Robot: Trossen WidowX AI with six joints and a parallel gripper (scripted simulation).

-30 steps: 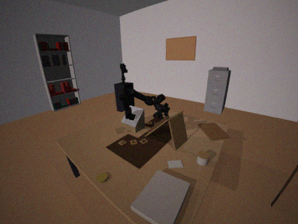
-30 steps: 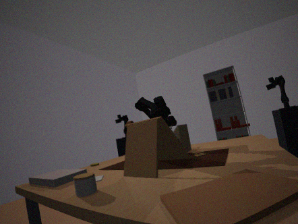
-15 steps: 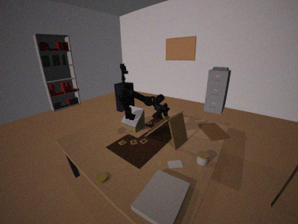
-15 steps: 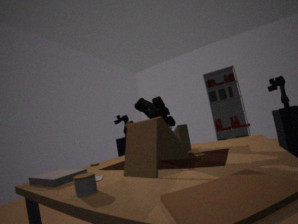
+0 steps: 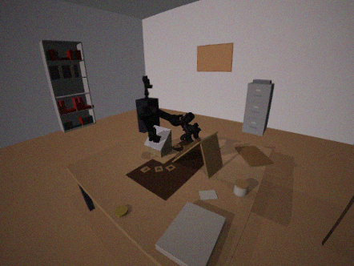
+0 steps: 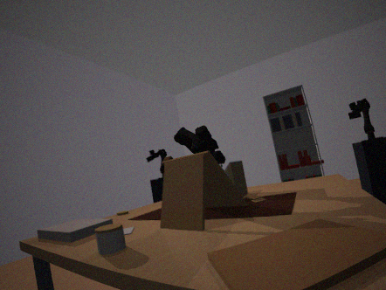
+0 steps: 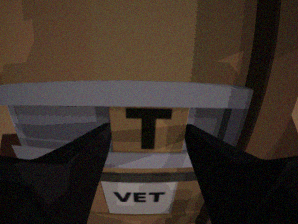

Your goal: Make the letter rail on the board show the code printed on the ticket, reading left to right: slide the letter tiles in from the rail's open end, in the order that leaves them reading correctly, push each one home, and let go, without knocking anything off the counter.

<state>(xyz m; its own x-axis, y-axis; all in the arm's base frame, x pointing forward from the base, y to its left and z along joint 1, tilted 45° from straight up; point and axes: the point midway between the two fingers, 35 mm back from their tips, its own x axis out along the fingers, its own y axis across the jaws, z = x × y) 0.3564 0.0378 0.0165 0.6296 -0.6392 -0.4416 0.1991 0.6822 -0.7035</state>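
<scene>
My gripper tip is 60 mm past the white ticket, 20 mm to the right of it and 70 mm above it. From my gripper tip the other things lie so: tile marked e: 200 mm behind, 190 mm to the left, 170 mm below; then dark mat: 170 mm behind, 30 mm to the right, 170 mm below; then tile marked t: right at my gripper tip.
</scene>
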